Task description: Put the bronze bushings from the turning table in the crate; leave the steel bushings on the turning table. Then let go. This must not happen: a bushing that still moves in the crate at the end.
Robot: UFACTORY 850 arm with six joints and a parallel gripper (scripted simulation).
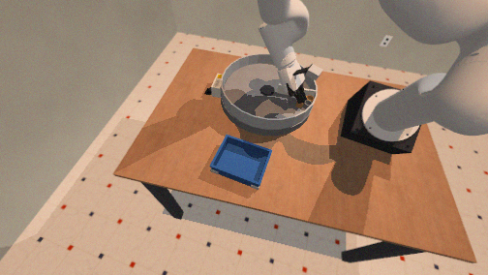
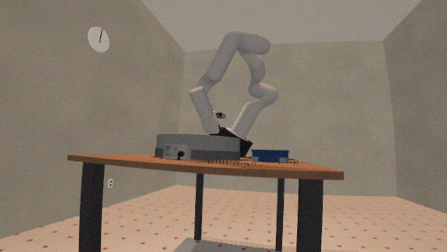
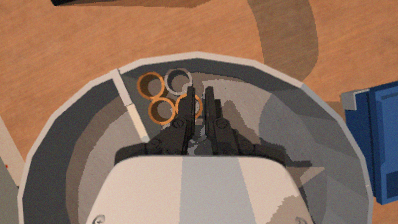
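My gripper is now 16 cm short of the blue crate, 31 cm to the right of it and 8 cm above it. Round my hand: grey turning table (15 cm ahead, 5 cm to the right, 6 cm below).
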